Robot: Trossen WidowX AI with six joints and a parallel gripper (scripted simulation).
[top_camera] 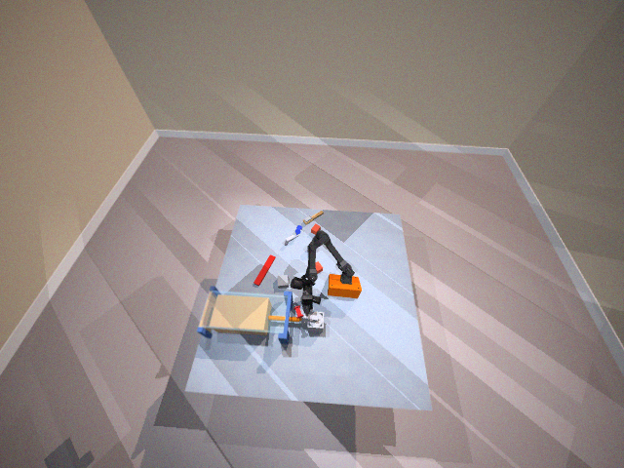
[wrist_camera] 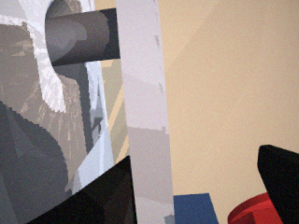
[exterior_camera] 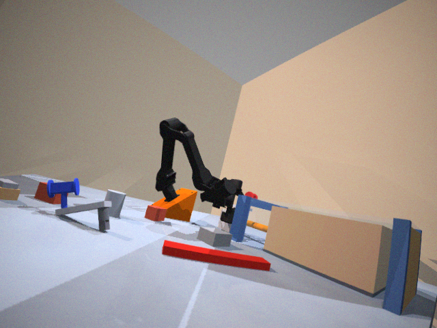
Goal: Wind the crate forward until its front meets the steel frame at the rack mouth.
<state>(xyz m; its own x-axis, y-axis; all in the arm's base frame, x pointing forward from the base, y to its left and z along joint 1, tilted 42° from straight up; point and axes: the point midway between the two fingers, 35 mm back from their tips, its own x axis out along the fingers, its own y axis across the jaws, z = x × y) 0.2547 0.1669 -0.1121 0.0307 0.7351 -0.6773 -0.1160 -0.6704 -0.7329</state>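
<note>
Now: gripper tip 10 mm short of the red-knobbed winch handle, 10 mm to the left of it and 10 mm above it. Also, from my gripper tip: red knob 50 mm ahead, 20 mm to the right, 20 mm above; blue frame 110 mm ahead, 10 mm to the right, 30 mm below; winch 70 mm behind, 10 mm to the right, 100 mm below.
</note>
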